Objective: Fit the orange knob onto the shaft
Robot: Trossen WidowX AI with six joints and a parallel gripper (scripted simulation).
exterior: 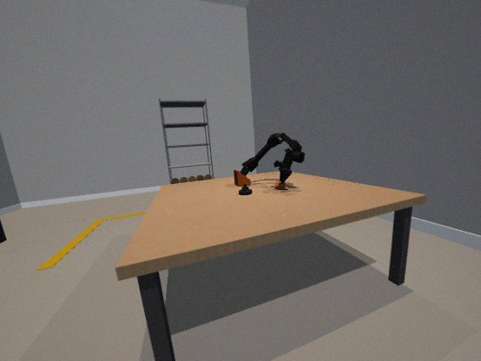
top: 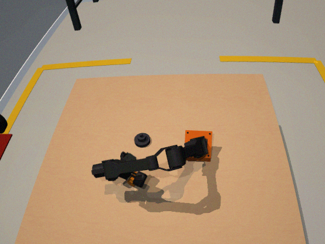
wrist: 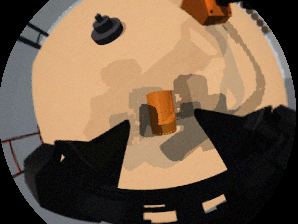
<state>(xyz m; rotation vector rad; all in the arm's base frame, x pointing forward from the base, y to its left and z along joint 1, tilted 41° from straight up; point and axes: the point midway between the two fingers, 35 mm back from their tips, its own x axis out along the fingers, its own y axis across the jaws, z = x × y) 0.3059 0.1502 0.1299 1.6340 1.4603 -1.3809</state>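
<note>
The orange knob is 2 cm below my gripper tip. From my gripper tip the other things lie so: pedestal 25 cm to the right, 1 cm below.
</note>
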